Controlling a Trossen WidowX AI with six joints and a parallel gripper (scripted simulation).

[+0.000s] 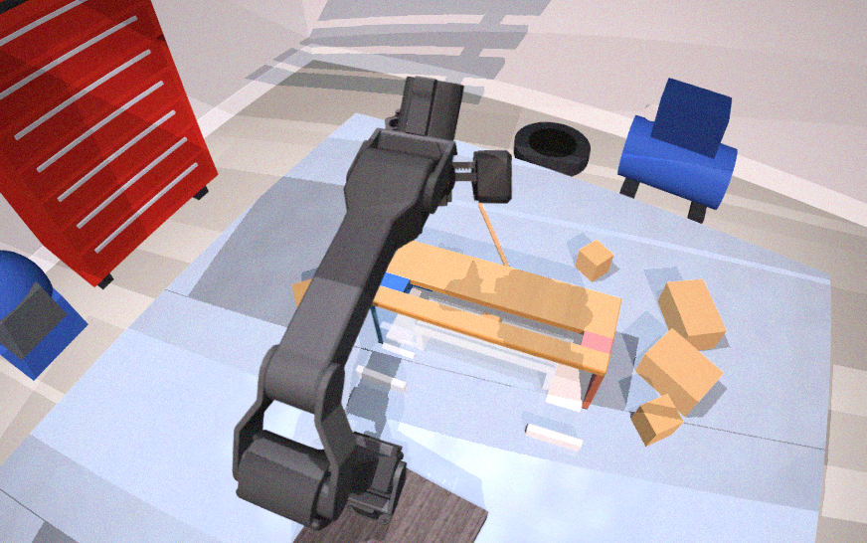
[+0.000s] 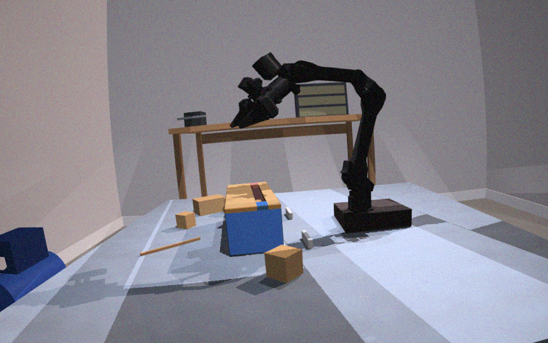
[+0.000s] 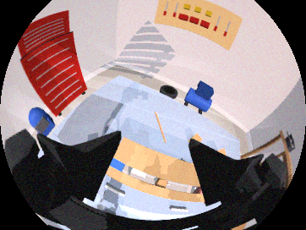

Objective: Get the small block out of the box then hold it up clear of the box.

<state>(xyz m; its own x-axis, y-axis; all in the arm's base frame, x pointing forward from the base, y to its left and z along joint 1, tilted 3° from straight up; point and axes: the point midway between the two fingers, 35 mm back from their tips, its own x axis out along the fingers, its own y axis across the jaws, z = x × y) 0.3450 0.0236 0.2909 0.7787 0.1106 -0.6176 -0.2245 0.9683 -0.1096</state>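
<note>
Now: the box 7 cm behind my gripper tip, 9 cm to the right of it and 27 cm below it. Round my gripper tip: thin wooden stick (22 cm ahead, 3 cm to the right, 33 cm below); then cardboard cube (7 cm behind, 24 cm to the left, 30 cm below).
</note>
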